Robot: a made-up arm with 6 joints.
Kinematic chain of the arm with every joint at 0, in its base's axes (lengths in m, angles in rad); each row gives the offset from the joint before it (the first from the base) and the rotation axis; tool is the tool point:
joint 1: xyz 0 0 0.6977 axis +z
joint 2: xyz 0.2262 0 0 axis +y
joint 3: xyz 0 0 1.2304 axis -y
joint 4: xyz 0 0 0.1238 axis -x
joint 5: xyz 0.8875 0 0 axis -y
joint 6: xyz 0.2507 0 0 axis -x
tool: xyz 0 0 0
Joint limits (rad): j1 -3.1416..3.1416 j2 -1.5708..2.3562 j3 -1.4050..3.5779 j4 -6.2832..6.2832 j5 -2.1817..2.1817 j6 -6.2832..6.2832
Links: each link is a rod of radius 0.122 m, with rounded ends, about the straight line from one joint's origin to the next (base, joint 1, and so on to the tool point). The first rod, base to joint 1, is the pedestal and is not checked.
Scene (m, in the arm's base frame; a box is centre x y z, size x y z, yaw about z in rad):
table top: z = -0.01
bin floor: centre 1.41 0.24 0 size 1.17 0.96 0.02 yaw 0.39
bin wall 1: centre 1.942 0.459 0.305 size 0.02 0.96 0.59 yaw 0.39
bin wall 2: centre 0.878 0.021 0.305 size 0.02 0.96 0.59 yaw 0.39
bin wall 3: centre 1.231 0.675 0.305 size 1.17 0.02 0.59 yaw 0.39
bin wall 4: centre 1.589 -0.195 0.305 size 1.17 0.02 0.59 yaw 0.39
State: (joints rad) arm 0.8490 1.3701 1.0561 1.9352 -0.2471 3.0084
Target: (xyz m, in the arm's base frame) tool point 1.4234 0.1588 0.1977
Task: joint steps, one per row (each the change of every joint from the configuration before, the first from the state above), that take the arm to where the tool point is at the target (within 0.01 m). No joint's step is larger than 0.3 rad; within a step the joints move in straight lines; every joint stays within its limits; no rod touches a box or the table.
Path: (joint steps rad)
1: -0.1128 -0.1628 -0.2762 -0.0230 -0.0198 0.0000
2: -0.1128 -0.1629 -0.2762 -0.0231 -0.0198 0.0000
3: -0.1128 -0.1628 -0.2762 -0.0230 -0.0198 0.0000
4: -0.1128 -0.1629 -0.2762 -0.0230 -0.0197 0.0000
5: -0.1128 -0.1628 -0.2762 -0.0231 -0.0198 0.0000
6: -0.1128 -0.1629 -0.2763 -0.0230 -0.0198 0.0000
7: -0.0022 0.2151 0.0232 0.0039 0.0133 0.0000
8: -0.0022 0.2150 0.0232 0.0038 0.0133 0.0000
9: -0.0022 0.2150 0.0233 0.0039 0.0133 0.0000

